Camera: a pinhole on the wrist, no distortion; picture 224 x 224 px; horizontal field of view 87.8 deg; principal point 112.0 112.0 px. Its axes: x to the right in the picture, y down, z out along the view. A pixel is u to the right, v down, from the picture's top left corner.
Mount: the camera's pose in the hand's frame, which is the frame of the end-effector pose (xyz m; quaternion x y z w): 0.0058 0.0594 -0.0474 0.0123 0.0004 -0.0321 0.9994
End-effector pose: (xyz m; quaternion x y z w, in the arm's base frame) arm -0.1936 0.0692 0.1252 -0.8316 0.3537 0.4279 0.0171
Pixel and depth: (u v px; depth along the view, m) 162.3 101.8 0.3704
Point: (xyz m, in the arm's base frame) -0.3606 0.0763 -0.1948
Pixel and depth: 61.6 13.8 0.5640
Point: -0.4006 0.7003 -0.1138
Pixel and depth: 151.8 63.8 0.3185
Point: -0.2877 0.1622 -0.1449
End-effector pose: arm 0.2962 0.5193 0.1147 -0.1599 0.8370 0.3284 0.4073
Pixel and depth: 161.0 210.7 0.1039
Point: 0.2200 0.6632 0.1044
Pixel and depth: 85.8 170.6 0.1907
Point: 0.3173 0.7307 0.1374
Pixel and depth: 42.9 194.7 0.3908
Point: 0.4438 1.0082 0.2631
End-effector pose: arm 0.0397 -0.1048 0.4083 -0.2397 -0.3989 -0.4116 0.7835
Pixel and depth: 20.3 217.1 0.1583
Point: 0.1255 0.1381 0.3734
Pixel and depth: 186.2 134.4 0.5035
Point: 0.0607 0.1339 0.9353
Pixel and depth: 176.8 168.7 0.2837
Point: 0.1471 0.0839 0.6772
